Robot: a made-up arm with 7 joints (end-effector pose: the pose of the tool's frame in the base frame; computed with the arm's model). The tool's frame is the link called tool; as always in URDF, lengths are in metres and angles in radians. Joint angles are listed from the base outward.
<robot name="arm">
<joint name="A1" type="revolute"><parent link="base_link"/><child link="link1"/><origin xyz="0.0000 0.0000 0.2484"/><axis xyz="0 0 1"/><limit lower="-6.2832" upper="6.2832"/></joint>
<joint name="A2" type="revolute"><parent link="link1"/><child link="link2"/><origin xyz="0.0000 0.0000 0.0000" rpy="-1.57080 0.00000 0.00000"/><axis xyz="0 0 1"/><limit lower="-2.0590" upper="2.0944"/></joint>
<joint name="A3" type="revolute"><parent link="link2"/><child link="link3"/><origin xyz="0.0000 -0.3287 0.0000" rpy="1.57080 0.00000 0.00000"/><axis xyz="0 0 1"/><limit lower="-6.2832" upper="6.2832"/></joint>
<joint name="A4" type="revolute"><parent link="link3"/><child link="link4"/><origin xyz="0.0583 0.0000 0.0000" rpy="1.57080 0.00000 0.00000"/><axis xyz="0 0 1"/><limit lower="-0.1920" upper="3.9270"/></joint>
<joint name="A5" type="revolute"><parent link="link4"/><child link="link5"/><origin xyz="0.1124 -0.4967 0.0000" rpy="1.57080 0.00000 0.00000"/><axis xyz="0 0 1"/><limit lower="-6.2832" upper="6.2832"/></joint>
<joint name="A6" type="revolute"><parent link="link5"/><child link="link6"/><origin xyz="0.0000 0.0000 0.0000" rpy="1.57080 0.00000 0.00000"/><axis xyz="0 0 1"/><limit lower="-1.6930" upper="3.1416"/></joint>
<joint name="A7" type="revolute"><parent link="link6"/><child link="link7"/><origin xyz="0.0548 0.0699 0.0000" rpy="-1.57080 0.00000 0.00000"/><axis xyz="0 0 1"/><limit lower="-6.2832" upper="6.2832"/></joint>
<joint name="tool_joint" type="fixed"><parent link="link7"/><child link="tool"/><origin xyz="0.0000 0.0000 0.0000"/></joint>
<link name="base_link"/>
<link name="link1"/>
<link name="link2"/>
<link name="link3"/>
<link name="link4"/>
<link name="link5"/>
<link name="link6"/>
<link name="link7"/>
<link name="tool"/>
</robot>
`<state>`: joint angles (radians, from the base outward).
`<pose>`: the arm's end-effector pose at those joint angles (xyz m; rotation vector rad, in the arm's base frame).
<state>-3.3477 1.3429 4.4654 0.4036 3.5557 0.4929 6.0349</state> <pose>0.2565 0.3227 0.2943 -1.0148 0.9229 -0.4639</pose>
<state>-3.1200 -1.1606 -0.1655 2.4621 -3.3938 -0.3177 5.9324</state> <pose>0.5684 0.0914 0.8906 0.1315 0.3497 2.4783</pose>
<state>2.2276 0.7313 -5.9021 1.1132 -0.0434 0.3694 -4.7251</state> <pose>-0.5398 0.3079 -0.0031 2.6935 1.4595 -0.3594</pose>
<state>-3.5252 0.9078 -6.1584 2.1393 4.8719 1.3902 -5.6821</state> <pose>-0.8004 0.3212 0.3117 -0.5977 -2.4037 -1.8122</pose>
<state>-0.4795 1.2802 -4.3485 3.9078 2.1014 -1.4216 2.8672</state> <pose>0.4353 -0.5246 0.2566 -2.0255 1.1162 -0.9334</pose>
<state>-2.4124 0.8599 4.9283 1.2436 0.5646 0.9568 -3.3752</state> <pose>-0.6152 0.2826 0.2832 -2.6428 0.7566 0.0311</pose>
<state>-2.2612 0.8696 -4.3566 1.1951 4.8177 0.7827 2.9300</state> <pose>0.4498 -0.4079 0.5526 -0.3666 2.3030 -0.9774</pose>
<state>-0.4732 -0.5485 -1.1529 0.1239 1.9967 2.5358 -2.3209</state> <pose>0.0951 -0.2833 0.2385 -0.0862 -0.0985 -2.8598</pose>
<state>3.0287 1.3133 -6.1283 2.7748 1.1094 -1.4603 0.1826</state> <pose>-0.7871 0.1435 0.3627 -1.2761 -0.0340 0.1113</pose>
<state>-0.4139 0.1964 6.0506 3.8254 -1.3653 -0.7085 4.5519</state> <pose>-0.1207 0.2361 0.9469 -0.9139 -0.3487 -0.7082</pose>
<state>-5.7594 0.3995 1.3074 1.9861 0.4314 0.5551 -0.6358</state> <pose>0.0813 0.6530 0.8142 -0.9752 -1.4148 -0.6646</pose>
